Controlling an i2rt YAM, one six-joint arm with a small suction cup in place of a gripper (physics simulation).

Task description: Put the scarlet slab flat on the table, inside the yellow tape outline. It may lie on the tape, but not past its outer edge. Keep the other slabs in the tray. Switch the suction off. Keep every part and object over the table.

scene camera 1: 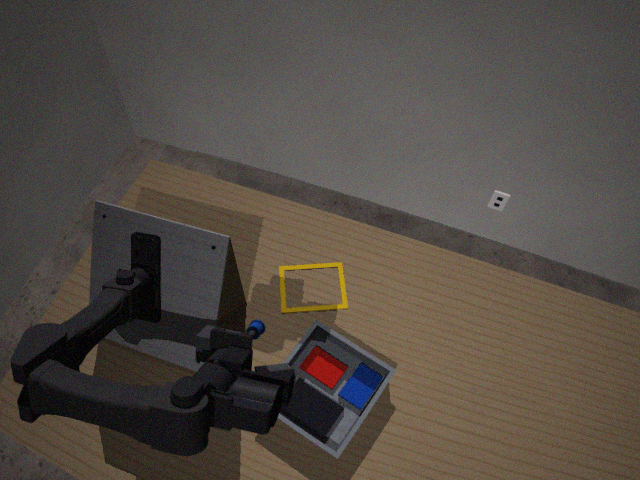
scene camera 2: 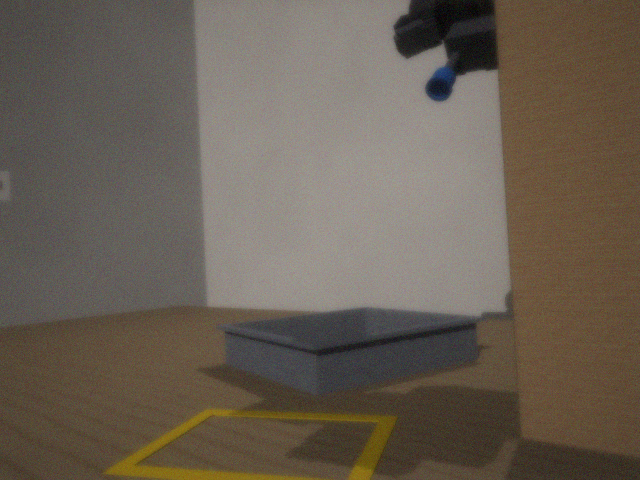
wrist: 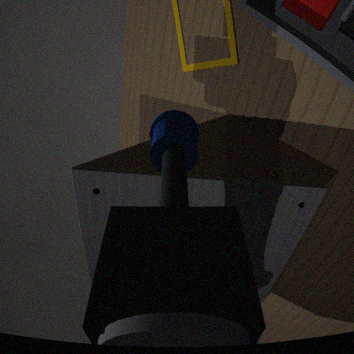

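Seen in the pictures: end effector, tool point: (scene camera 1: 257,327) (scene camera 2: 438,89) (wrist: 173,132); arm's base, origin of the base link: (scene camera 1: 147,277).
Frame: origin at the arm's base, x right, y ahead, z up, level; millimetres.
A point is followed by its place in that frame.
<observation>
The scarlet slab (scene camera 1: 324,367) @[x 44, y 415, z -194 mm] (wrist: 315,11) @[x 46, y 379, z -194 mm] lies in the grey tray (scene camera 1: 356,345) @[x -12, y 478, z -156 mm] (scene camera 2: 268,356) @[x -12, y 464, z -182 mm] (wrist: 315,59) @[x 73, y 320, z -157 mm]; it does not show in the scene camera 2 view. A blue slab (scene camera 1: 360,385) @[x 71, y 506, z -193 mm] and a near-black slab (scene camera 1: 313,409) @[x 150, y 411, z -194 mm] lie beside it in the tray. The yellow tape outline (scene camera 1: 314,309) @[x -105, y 358, z -205 mm] (scene camera 2: 373,446) @[x -144, y 266, z -206 mm] (wrist: 210,65) @[x -136, y 265, z -205 mm] is on the table near one tray corner, with no slab inside it. My gripper, a blue suction cup (scene camera 1: 256,328) (scene camera 2: 440,87) (wrist: 174,132), is open, with nothing on it. It hangs high above the table, to the side of the tray and outline.
A slanted grey mounting board (scene camera 1: 191,279) @[x -11, y 109, z 20 mm] (wrist: 205,195) @[x 30, y 151, z -20 mm] carries the arm base. Its wooden side (scene camera 2: 573,206) @[x -89, y 141, z -51 mm] fills the right of the scene camera 2 view. The arm's wrist housing (scene camera 1: 253,397) @[x 258, y 349, z 288 mm] partly overlaps the tray's left corner in the scene camera 1 view. Walls stand behind the table (scene camera 1: 465,335) @[x -112, y 752, z -207 mm].
</observation>
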